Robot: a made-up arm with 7 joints.
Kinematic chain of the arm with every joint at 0, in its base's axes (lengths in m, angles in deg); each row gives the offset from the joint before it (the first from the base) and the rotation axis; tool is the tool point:
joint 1: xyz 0 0 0.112 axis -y
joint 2: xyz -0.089 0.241 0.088 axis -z
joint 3: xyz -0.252 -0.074 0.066 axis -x
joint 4: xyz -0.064 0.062 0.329 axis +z
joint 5: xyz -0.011 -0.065 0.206 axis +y
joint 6: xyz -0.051 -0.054 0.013 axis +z
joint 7: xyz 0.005 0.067 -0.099 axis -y
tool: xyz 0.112 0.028 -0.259
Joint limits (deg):
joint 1: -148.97..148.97
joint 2: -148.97..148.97
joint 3: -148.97..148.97
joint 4: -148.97..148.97
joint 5: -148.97..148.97
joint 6: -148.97..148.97
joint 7: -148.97..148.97
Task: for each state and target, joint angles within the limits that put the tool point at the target. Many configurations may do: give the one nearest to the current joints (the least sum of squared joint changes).
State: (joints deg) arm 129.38 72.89 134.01 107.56 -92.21 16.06 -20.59
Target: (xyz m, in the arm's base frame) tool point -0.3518 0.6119 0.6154
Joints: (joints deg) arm 148.97 95.40 96.68 115.37 -117.78 9.88 -3.10
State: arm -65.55 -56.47 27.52 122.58 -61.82 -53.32 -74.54
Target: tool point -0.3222 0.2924 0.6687
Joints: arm -44.90 -31.52 47.14 103.88 -59.40 -47.54 -58.13
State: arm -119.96 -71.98 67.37 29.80 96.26 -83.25 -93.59
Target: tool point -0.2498 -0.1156 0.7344
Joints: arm -79.00 -73.36 100.95 17.58 97.33 -79.12 -103.08
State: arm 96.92 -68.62 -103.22 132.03 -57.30 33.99 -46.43
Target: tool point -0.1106 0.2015 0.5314
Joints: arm 68.07 -113.02 -127.87 116.38 -60.56 51.14 -61.83
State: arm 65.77 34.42 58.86 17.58 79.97 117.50 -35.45
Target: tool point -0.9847 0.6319 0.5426
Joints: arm 36.01 28.84 27.13 12.12 109.26 113.54 -28.83
